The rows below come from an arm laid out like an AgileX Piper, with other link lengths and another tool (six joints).
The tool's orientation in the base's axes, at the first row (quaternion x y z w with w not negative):
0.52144, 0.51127, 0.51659, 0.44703
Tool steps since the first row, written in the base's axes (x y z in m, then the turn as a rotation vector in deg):
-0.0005, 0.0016, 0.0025, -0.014, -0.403, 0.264
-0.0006, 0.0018, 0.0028, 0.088, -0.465, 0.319
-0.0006, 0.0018, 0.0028, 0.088, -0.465, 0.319
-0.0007, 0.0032, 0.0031, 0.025, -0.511, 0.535
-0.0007, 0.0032, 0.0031, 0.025, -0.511, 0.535
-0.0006, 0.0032, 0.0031, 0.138, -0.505, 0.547
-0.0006, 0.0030, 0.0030, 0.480, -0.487, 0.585
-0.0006, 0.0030, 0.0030, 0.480, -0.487, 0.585
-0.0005, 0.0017, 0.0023, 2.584, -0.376, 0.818
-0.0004, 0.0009, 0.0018, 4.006, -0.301, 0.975
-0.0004, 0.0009, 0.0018, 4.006, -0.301, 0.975
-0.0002, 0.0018, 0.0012, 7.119, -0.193, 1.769
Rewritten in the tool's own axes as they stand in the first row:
0.0018, 0.0023, -0.0006, -0.379, 0.293, -0.057
0.0021, 0.0026, -0.0007, -0.442, 0.360, 0.038
0.0021, 0.0026, -0.0007, -0.442, 0.360, 0.038
0.0035, 0.0028, -0.0007, -0.466, 0.573, -0.042
0.0035, 0.0028, -0.0007, -0.466, 0.573, -0.042
0.0035, 0.0028, -0.0006, -0.466, 0.593, 0.070
0.0033, 0.0027, -0.0006, -0.464, 0.654, 0.409
0.0033, 0.0027, -0.0006, -0.464, 0.654, 0.409
0.0019, 0.0021, -0.0005, -0.453, 1.027, 2.495
0.0011, 0.0017, -0.0005, -0.446, 1.279, 3.906
0.0011, 0.0017, -0.0005, -0.446, 1.279, 3.906
0.0019, 0.0010, -0.0002, -0.450, 2.282, 6.960

